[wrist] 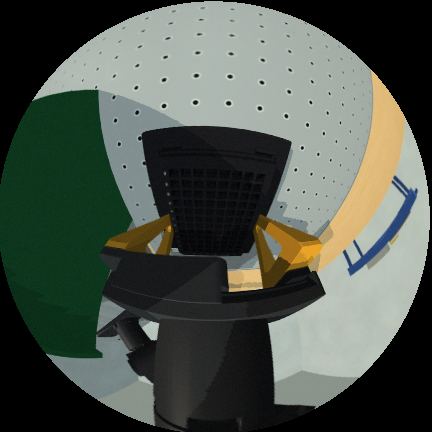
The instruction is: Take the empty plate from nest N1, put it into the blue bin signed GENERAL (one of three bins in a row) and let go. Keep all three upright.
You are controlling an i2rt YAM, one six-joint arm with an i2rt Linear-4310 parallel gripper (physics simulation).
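Places are measured from the arm's base along level axes (x ahead, y left, z up), in centimetres.
Pixels of known places: gripper, fingertip midpoint: (213, 217); arm's base at its link origin: (122, 319).
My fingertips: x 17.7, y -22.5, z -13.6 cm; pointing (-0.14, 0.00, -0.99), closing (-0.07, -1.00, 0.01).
Note:
For each thing: its top centre in the pictures, then the offset to it from my fingertips. "spot": a spot on its surface instead. Level surfaces: height alone.
- black plate at its top centre: (213, 223) dy -0.1, dx +0.5, dz +1.3 cm
- large dark green surface at a spot on its surface: (50, 215) spot: dy +10.4, dx +7.9, dz +7.0 cm
- pale perforated table top at its surface level: dz -1.4 cm
The black plate (216, 200) with a grid of square wells shows in the middle of the wrist view, inside a wider black surround that may be the nest. The wells look empty. My gripper (213, 217) is shut on the plate, with one orange fingertip against each of its two sides near the end closest to the gripper body. I cannot tell whether the plate touches the nest below. No nest label is readable. The blue bin signed GENERAL cannot be made out.
A large dark green surface (50, 215) fills the left side, close to the gripper. The pale perforated table top (240, 90) spreads around the plate, with a light wooden edge (382, 130) on the right. Beyond that edge is a blue framed object (387, 235). A black jointed part (131, 335) shows lower left.

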